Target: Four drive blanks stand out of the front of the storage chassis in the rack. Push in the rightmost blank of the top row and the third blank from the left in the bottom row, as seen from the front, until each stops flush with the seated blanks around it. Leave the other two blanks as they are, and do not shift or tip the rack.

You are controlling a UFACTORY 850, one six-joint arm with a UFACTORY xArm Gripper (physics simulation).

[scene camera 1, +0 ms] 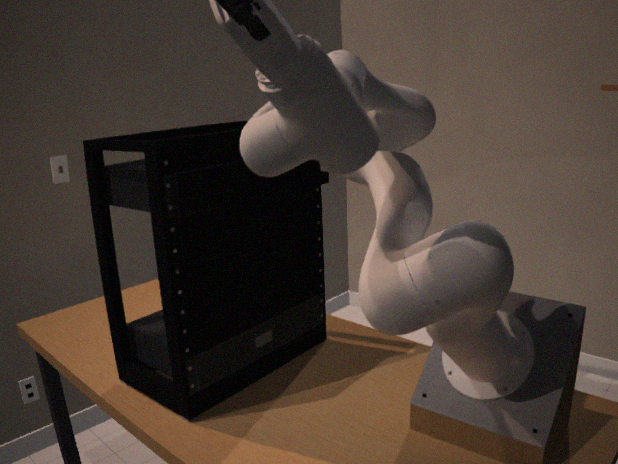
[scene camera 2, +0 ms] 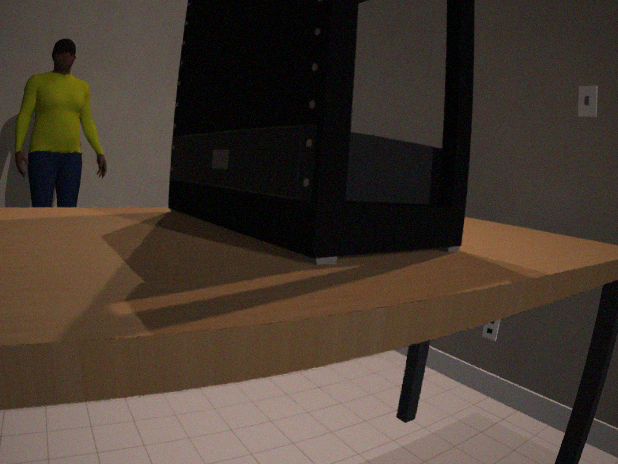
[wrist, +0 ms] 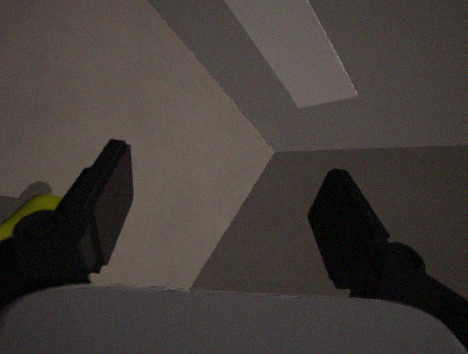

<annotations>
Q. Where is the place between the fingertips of my gripper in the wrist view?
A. At 229, 181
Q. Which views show the black rack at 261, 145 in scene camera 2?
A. Scene camera 1 and scene camera 2 only.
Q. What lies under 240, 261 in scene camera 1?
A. A black rack.
</annotations>
